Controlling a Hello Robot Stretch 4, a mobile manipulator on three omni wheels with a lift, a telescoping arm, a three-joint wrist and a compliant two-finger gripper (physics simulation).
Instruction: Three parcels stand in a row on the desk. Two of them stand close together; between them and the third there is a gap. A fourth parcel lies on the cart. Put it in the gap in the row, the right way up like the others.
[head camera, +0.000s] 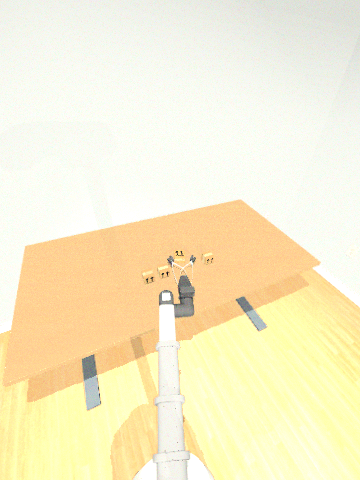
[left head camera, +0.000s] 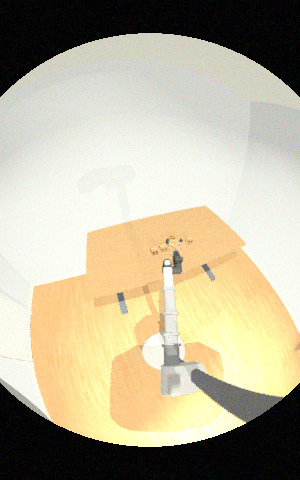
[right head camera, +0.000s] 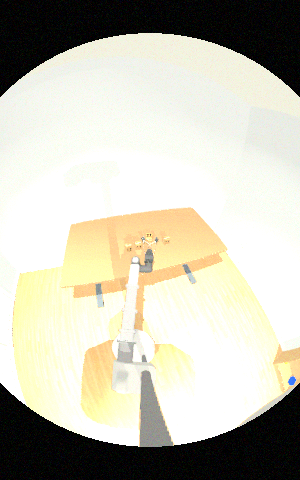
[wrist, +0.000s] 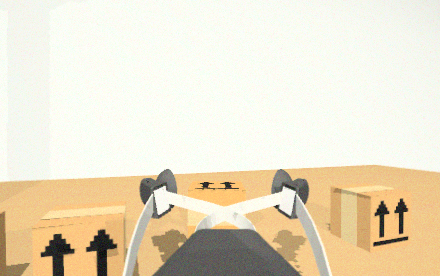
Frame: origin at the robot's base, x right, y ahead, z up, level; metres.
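Seen in the pictures: gripper, fingertip midpoint: (head camera: 181, 256) (left head camera: 173, 238) (right head camera: 149, 236) (wrist: 223, 185); robot's base, link origin: (left head camera: 162, 349) (right head camera: 134, 347).
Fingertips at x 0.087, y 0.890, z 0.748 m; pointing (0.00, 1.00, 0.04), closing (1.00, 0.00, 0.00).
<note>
Offsets run from my fingertips to a thing's top centre. Level surfaces: height alone.
Two parcels stand close together at the left of the row, an outer parcel @(dy -0.104, dx -0.170, dz -0.005 m) (head camera: 148, 277) (left head camera: 154, 251) (right head camera: 128, 247) and an inner parcel @(dy -0.073, dx -0.095, dz -0.005 m) (head camera: 164, 271) (wrist: 80, 240). The third parcel @(dy +0.009, dx +0.144, dz -0.005 m) (head camera: 208, 258) (left head camera: 189, 240) (right head camera: 167, 240) (wrist: 370, 215) stands at the right. All three have upright arrows. The fourth parcel @(dy +0.027, dx -0.008, dz -0.005 m) (head camera: 179, 257) (wrist: 217, 199) lies tipped on its back between them, arrow face up, arrows pointing away from the robot. My gripper (head camera: 182, 260) (left head camera: 174, 242) (right head camera: 150, 240) (wrist: 223, 185) is open, its fingertips apart from this parcel and on its near side. The white finger bands partly hide the parcel in the wrist view.
The desk @(dz -0.055 m) (head camera: 75, 300) (left head camera: 115, 260) (right head camera: 90, 260) extends around the row, with a white wall behind it. The telescoping arm (head camera: 170, 390) reaches over the desk's front edge. A brown surface with a blue object (right head camera: 292, 381) shows at the lower right of the right head view.
</note>
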